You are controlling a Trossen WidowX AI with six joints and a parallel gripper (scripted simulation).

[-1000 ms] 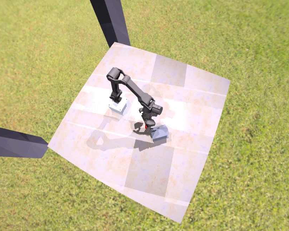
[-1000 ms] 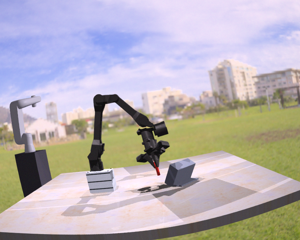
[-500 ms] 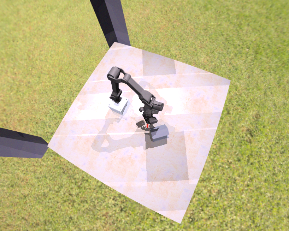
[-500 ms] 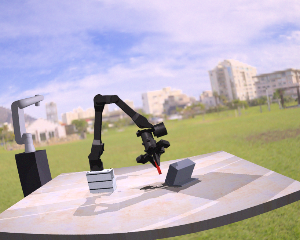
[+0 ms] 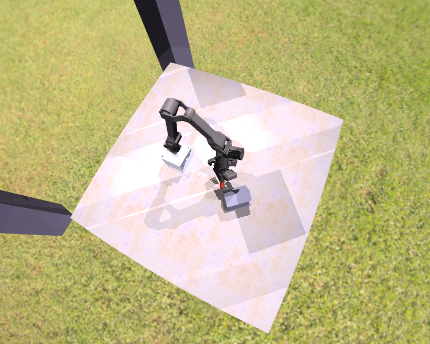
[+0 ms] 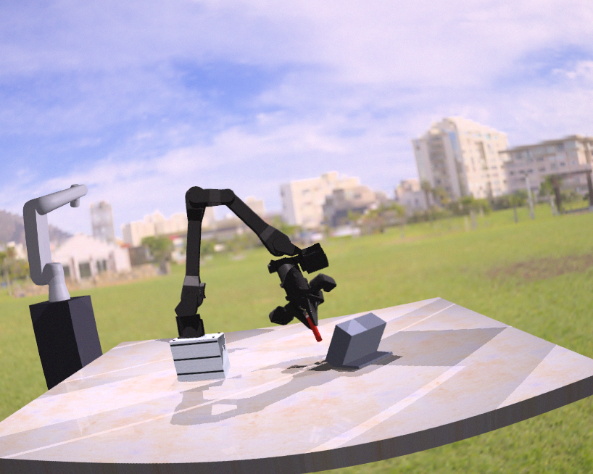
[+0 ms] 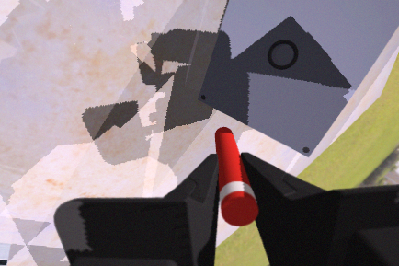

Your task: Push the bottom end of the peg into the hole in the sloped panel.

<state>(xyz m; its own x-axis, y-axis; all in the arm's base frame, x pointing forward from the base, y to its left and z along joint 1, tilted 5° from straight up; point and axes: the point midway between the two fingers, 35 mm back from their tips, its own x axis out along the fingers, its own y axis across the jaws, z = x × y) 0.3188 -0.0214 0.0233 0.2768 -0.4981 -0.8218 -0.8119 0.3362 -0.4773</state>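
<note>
My gripper tip is now 10 cm short of the sloped grey panel, 1 cm to the left of it and 5 cm above it. Also, from my gripper tip: round red peg: 1 cm to the left, 1 cm above.
</note>
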